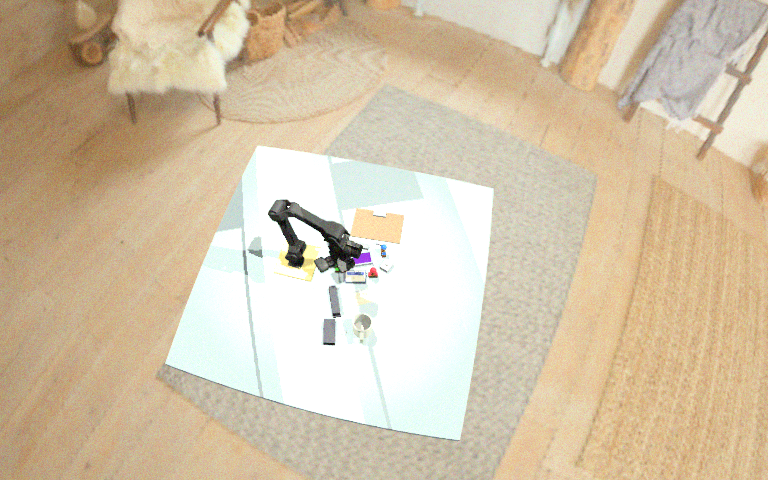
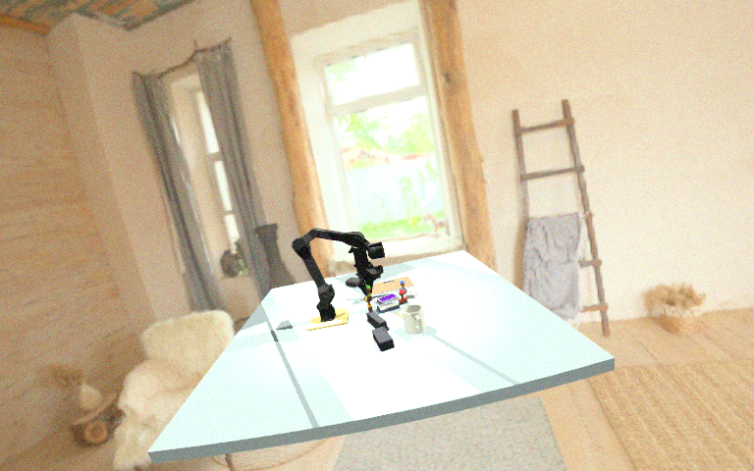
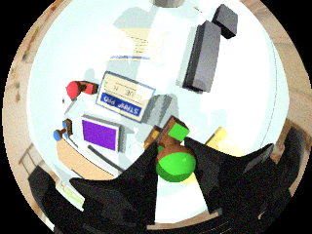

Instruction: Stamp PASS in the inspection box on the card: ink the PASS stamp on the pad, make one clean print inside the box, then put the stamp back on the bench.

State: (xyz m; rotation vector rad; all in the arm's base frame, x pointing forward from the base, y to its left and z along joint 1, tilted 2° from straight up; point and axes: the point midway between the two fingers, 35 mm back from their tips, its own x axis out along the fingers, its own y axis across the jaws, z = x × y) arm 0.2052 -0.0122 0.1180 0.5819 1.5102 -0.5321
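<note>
Right now the purple ink pad is 11 cm to the left of my gripper tip, 9 cm below it and 7 cm ahead of it. Also, from my gripper tip: green-knobbed stamp: right at my gripper tip; then orange-knobbed stamp: 7 cm below, 4 cm to the left, 1 cm behind; then red-knobbed stamp: 14 cm ahead, 7 cm below, 5 cm to the left.
</note>
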